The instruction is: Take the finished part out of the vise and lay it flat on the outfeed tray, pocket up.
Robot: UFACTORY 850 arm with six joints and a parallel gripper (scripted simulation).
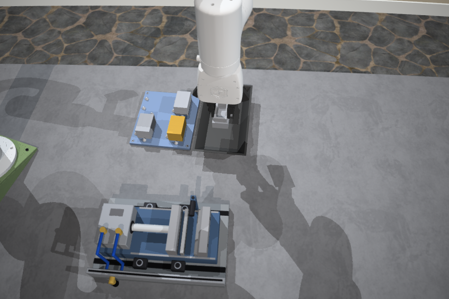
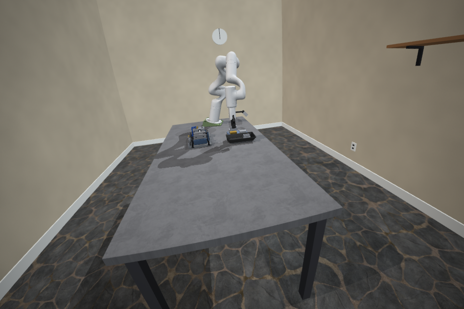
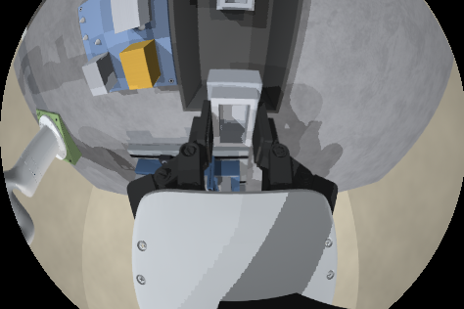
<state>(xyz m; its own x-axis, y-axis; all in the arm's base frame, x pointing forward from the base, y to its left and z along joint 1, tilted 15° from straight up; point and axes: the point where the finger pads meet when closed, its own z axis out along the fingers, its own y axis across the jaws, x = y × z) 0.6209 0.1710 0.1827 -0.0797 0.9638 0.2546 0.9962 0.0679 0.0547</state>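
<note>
The brass block lies 13 cm behind my hand and 12 cm below it. The rest, counted from my hand: white cylinder rod: 30 cm to the right, 10 cm behind, 6 cm below; then vise base: 30 cm to the right, 10 cm below, 8 cm behind; then blue fixture plate: 17 cm behind, 14 cm below, 4 cm to the left.
</note>
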